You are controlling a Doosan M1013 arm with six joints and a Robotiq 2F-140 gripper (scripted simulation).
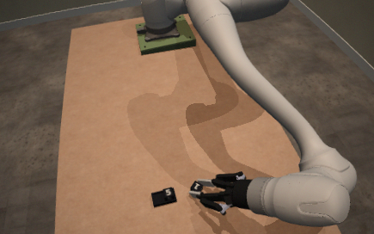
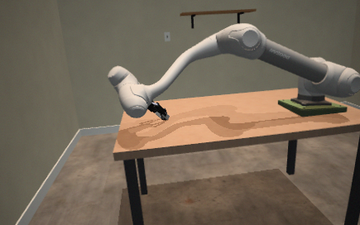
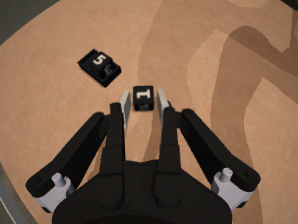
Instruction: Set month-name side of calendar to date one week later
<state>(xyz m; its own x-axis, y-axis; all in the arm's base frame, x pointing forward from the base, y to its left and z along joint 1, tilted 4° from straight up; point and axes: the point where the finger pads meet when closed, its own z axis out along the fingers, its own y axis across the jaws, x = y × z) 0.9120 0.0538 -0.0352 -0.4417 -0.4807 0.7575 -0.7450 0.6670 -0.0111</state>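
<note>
Now: the black cube 2 cm below my hand, 1 cm to the right of it and 1 cm behind it.
</note>
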